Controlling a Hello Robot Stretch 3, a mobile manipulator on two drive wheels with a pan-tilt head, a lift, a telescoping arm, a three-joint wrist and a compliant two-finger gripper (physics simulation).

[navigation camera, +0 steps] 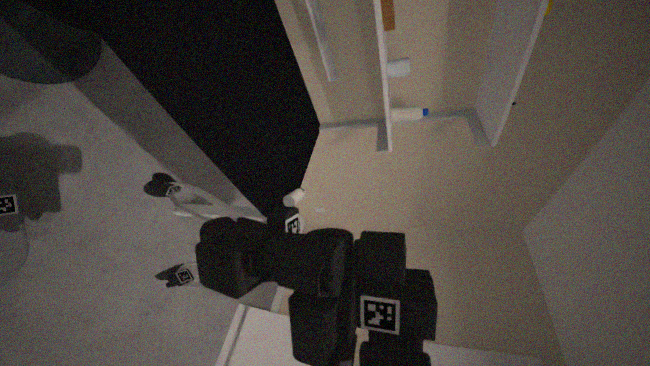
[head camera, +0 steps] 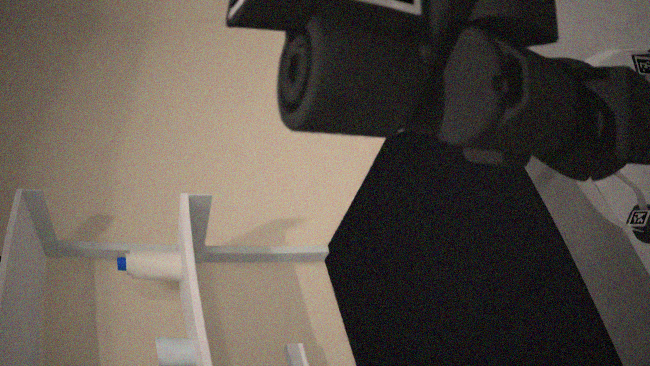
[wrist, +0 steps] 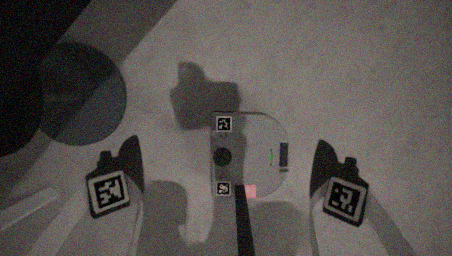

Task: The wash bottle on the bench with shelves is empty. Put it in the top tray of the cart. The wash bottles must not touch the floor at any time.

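Where they show: gripper, fingertip midpoint: [navigation camera: 158, 229] [wrist: 227, 157]; robot's base, link origin: [wrist: 224, 148].
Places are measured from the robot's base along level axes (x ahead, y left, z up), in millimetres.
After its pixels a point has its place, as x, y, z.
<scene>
A white bottle [navigation camera: 293, 197] {-67, -796, 815} shows in the navigation view at the far corner of the black bench top [head camera: 450, 250] {180, -702, 762} [navigation camera: 200, 90] {281, -411, 762}, just behind my wrist; it looks like the wash bottle. In the head view it does not show; my wrist covers that area. A white bottle with a blue cap [head camera: 155, 265] {301, -1109, 1289} [navigation camera: 407, 113] {304, -1108, 1299} stands on the bench's shelf [head camera: 192, 280] {279, -921, 1212} [navigation camera: 384, 90] {345, -852, 1206}. My gripper [navigation camera: 170, 230] {-22, -196, 914} [wrist: 227, 157] {-22, -196, 914} is open, its fingers wide apart with nothing between them. It points down over the grey floor beside the bench, away from the bottles. I cannot make out the cart's top tray.
The wrist view shows my round base [wrist: 260, 130] {-143, -107, 160} below and a dark round disc [wrist: 82, 95] at the left. A pale cylinder [head camera: 175, 351] {449, -918, 1266} [navigation camera: 398, 67] {454, -915, 1264} and an orange block [navigation camera: 388, 15] {556, -732, 1241} are on the shelf. A white surface [navigation camera: 265, 335] {-1108, -1048, 365} is at the bottom of the navigation view.
</scene>
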